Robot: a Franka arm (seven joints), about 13 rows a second.
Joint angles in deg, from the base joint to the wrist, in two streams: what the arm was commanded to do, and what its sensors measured. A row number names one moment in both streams.
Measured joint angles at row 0:
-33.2 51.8 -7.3 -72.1 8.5 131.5 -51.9
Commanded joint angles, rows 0 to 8:
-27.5 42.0 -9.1 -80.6 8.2 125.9 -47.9
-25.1 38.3 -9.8 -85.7 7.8 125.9 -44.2
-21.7 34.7 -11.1 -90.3 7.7 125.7 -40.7
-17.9 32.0 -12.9 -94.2 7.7 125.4 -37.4
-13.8 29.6 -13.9 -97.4 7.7 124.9 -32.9
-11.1 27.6 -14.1 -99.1 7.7 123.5 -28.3
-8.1 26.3 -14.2 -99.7 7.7 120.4 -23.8
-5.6 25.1 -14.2 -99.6 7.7 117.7 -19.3
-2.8 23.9 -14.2 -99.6 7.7 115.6 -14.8
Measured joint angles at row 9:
-7.4 28.5 -13.0 -96.4 8.5 118.8 -22.3
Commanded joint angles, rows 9 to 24:
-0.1 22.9 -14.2 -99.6 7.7 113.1 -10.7
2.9 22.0 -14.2 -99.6 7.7 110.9 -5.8
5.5 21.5 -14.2 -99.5 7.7 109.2 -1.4
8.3 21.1 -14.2 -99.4 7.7 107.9 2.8
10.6 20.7 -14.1 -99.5 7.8 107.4 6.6
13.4 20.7 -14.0 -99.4 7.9 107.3 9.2
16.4 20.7 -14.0 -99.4 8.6 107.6 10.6
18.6 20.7 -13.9 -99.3 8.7 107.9 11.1
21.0 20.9 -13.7 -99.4 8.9 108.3 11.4
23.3 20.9 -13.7 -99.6 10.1 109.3 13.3
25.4 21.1 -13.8 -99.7 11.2 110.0 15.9
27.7 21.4 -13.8 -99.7 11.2 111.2 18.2
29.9 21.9 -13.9 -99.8 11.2 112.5 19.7
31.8 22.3 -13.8 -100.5 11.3 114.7 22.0
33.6 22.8 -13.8 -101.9 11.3 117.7 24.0
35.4 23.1 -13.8 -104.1 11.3 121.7 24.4
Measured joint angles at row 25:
32.4 22.8 -12.8 -100.6 10.2 116.2 22.2
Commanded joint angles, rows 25 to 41:
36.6 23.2 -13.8 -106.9 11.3 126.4 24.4
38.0 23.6 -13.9 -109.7 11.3 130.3 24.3
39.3 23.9 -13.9 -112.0 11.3 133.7 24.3
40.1 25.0 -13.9 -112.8 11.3 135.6 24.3
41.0 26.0 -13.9 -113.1 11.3 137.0 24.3
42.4 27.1 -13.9 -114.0 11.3 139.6 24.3
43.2 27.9 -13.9 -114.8 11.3 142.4 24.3
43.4 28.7 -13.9 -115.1 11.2 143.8 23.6
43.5 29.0 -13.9 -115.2 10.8 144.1 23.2
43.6 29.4 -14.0 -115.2 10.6 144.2 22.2
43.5 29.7 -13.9 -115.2 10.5 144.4 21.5
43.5 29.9 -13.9 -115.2 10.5 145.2 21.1
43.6 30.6 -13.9 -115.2 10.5 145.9 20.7
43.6 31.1 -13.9 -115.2 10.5 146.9 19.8
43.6 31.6 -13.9 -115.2 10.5 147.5 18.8
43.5 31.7 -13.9 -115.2 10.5 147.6 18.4
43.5 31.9 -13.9 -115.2 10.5 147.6 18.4
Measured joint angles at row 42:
43.0 31.5 -13.3 -115.1 10.2 146.6 19.4
